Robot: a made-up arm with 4 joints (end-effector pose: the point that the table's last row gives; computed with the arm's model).
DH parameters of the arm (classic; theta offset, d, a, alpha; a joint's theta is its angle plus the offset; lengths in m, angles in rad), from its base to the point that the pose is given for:
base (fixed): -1.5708 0.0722 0 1.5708
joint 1: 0 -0.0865 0.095 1.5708
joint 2: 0 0.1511 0.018 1.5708
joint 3: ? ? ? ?
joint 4: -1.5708 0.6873 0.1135 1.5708
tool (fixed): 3.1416 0.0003 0 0
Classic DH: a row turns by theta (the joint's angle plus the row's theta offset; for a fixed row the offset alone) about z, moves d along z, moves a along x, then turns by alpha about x.
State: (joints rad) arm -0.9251 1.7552 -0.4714 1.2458
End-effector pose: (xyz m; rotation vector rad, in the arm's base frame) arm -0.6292 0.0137 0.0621 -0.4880 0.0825 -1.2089
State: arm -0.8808 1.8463 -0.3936 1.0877
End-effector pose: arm -0.6185 0.1028 0.0940 -0.4533 0.2255 -1.3651
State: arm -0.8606 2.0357 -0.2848 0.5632
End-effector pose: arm -0.5477 0.2407 0.1918 -0.1280 0.6991 -1.6806
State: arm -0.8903 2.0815 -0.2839 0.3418
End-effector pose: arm -0.5205 0.2428 0.2395 0.0628 0.9179 -1.7313
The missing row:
joint 3: 1.5708 0.0742 0.0923 1.5708
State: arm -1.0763 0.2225 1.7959 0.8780
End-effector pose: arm 0.1564 0.7859 -0.1159 2.4985 -0.2716 -1.5117
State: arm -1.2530 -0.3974 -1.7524 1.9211
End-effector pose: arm 0.2252 -0.5746 0.1202 -0.3260 -2.2729 0.5258
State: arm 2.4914 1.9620 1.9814 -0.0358
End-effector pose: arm 0.4130 -0.3027 0.7795 -0.3538 -1.5243 1.2087
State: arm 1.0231 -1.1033 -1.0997 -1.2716
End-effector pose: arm 0.3866 0.2957 0.4875 -2.3596 0.5981 -0.0523
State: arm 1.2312 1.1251 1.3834 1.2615
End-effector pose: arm 0.1493 -0.8505 -0.1131 -0.0767 -2.3349 -0.3838
